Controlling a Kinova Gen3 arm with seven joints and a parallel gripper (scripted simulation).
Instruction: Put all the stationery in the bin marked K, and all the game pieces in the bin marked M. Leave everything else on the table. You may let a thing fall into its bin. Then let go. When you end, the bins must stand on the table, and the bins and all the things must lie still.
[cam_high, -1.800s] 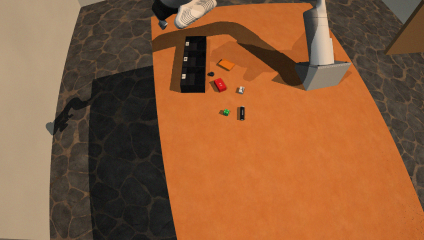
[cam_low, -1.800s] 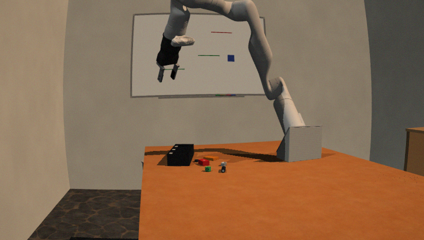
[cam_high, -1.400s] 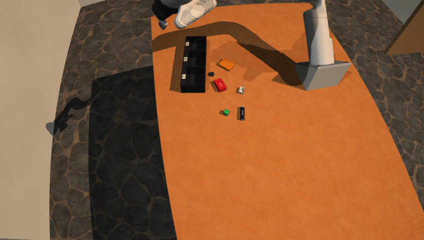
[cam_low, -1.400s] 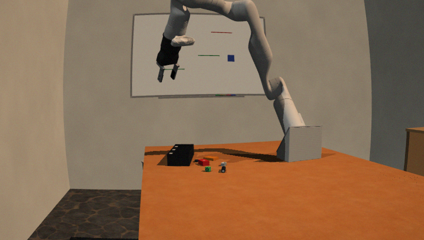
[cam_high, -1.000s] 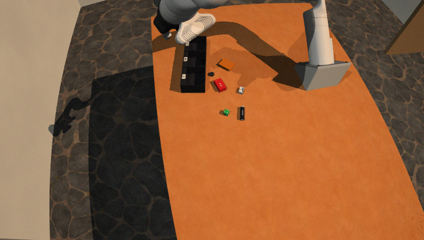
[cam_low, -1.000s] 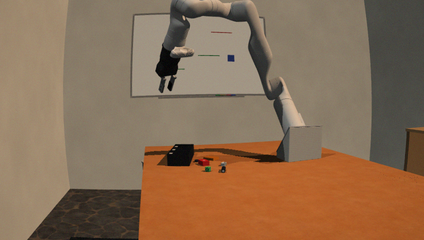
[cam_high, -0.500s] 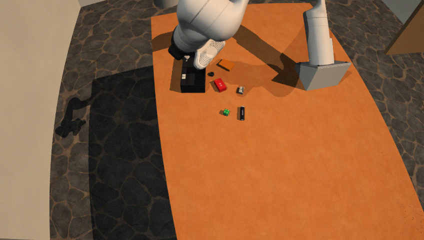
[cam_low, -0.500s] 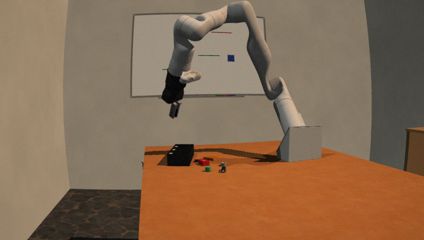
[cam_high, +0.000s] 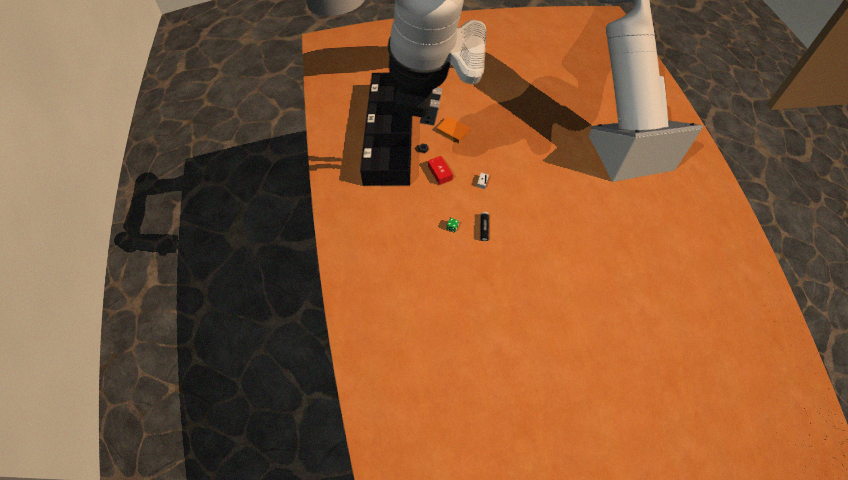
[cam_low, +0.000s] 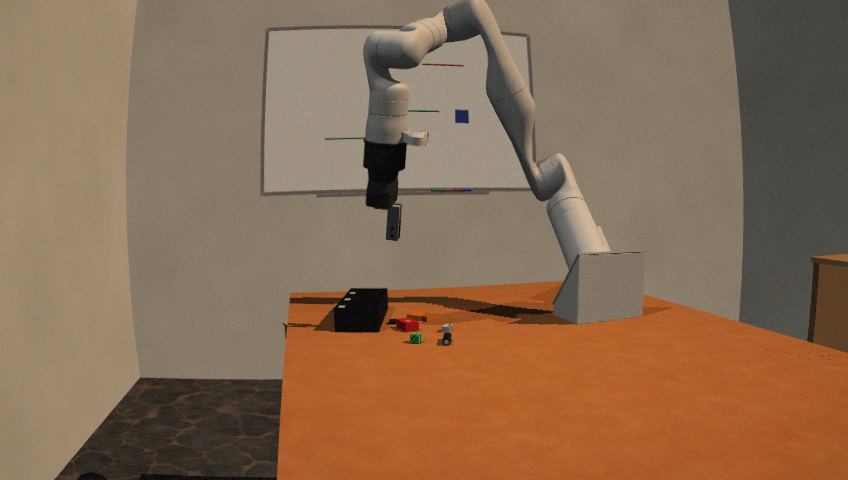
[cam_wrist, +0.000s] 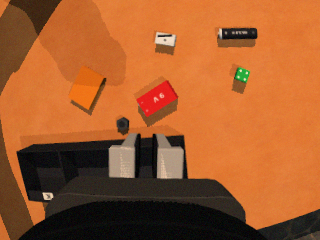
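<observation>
Right now the black row is 170 mm below my hand, 130 mm to the right of it and 60 mm ahead of it. Also, from my hand: black nut 190 mm below, 80 mm to the right; green die 180 mm below, 90 mm to the left, 30 mm behind; red 9V battery 180 mm below, 40 mm to the right, 20 mm behind.
</observation>
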